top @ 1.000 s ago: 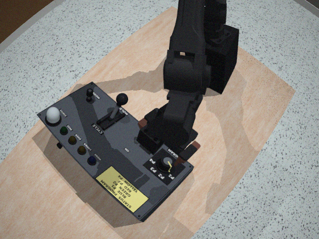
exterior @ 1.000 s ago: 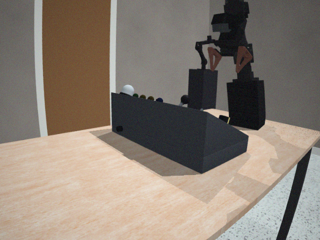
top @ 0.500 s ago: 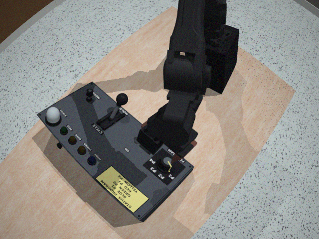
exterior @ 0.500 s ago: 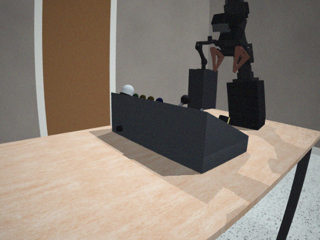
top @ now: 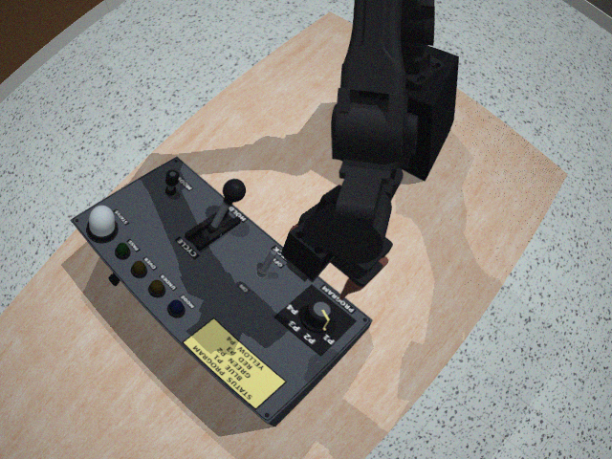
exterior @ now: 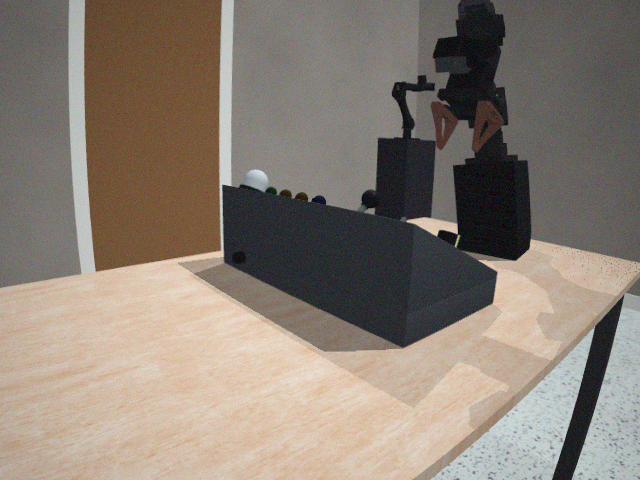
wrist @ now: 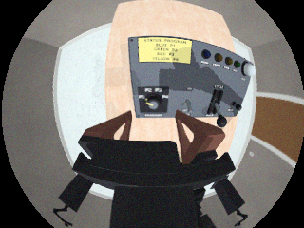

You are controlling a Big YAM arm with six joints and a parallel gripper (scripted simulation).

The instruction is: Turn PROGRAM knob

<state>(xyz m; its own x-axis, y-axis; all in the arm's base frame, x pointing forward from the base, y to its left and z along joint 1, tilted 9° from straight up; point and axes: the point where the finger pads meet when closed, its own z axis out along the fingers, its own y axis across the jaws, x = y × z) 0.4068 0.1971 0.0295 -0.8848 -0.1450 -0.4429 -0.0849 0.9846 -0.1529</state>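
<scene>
Now: the check toggle 10 mm ahead of my hand, 120 mm to the right of it and 160 mm below it. From my hand the other things lie so: small knob: 40 mm ahead, 360 mm to the right, 160 mm below; dark grey console: 50 mm ahead, 170 mm to the right, 180 mm below; ball-topped lever: 240 mm to the right, 150 mm below.
</scene>
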